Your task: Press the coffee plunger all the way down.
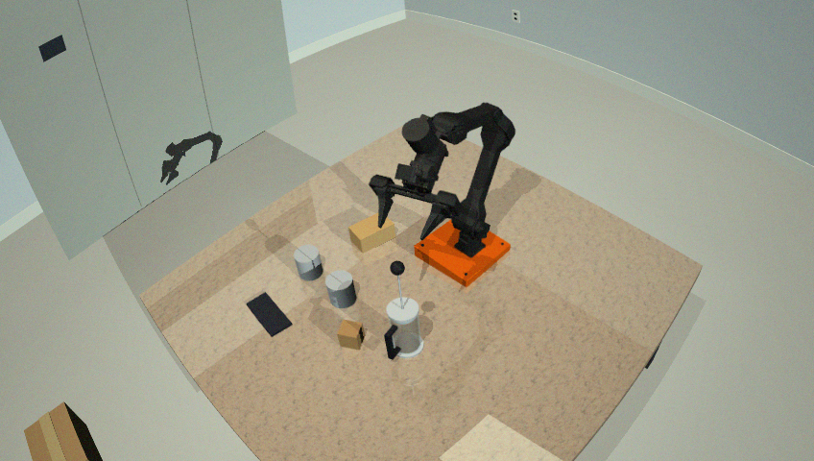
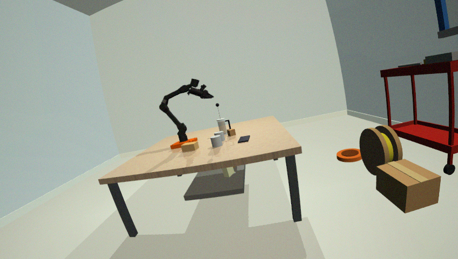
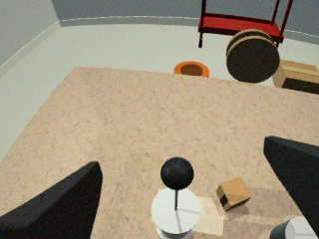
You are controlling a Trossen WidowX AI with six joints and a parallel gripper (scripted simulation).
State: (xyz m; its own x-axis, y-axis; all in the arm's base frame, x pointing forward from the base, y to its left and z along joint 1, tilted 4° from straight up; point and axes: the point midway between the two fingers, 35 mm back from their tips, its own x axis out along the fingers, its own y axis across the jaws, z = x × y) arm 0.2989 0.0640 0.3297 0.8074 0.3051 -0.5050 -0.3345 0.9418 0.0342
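Now: gripper tip 40 mm short of the glass coffee press, 10 mm to the right of it and 210 mm above it. Also, from my gripper tip: tan block: 190 mm behind, 350 mm to the right, 310 mm below.
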